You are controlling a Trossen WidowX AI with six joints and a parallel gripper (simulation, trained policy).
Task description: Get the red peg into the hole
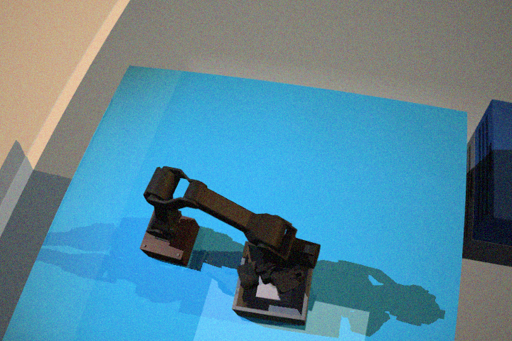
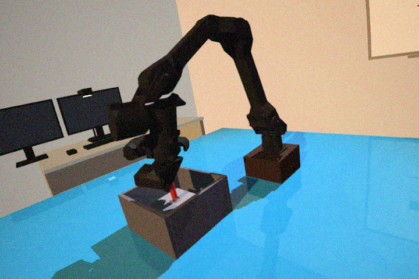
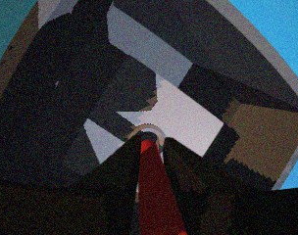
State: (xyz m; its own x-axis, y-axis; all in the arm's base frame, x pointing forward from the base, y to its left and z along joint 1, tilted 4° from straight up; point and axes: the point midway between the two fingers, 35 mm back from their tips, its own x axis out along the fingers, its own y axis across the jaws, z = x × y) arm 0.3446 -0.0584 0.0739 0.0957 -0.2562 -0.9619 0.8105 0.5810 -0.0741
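My gripper tip is 1 cm to the right of the red peg, 1 cm below it and 1 cm past it. The rest, counted from my gripper tip: box 6 cm below, 1 cm to the left, 1 cm behind; light grey plate 4 cm below, 1 cm to the left, 1 cm behind.
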